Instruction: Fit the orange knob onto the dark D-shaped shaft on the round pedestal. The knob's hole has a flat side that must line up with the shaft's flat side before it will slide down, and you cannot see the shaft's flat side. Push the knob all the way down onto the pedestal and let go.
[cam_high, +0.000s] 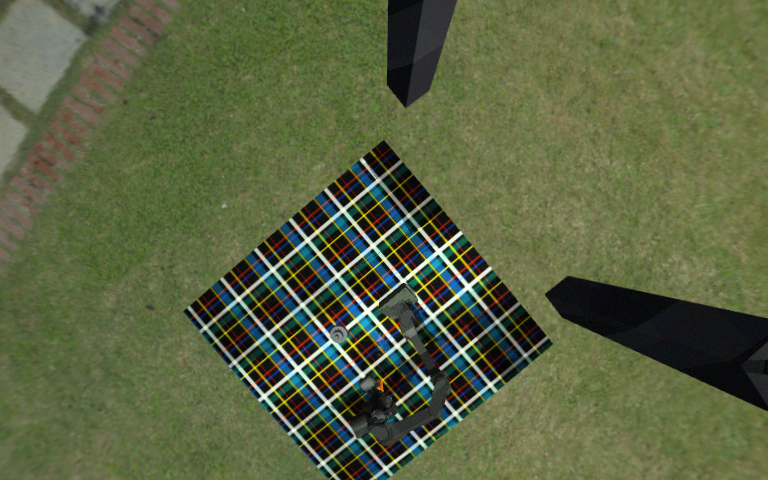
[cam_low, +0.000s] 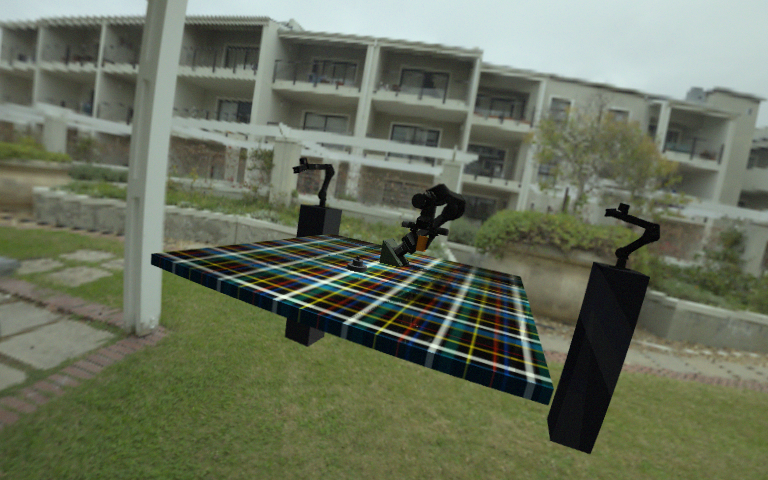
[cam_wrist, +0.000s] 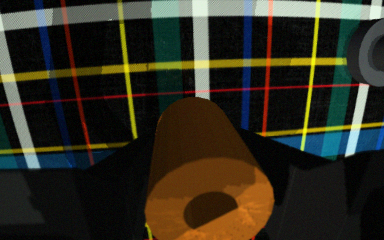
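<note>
Now: gripper tip 50 mm short of the round dark pedestal, 250 mm to the left of it and 110 mm above it. From my gripper tip the other things lie so: orange knob 20 mm above.
</note>
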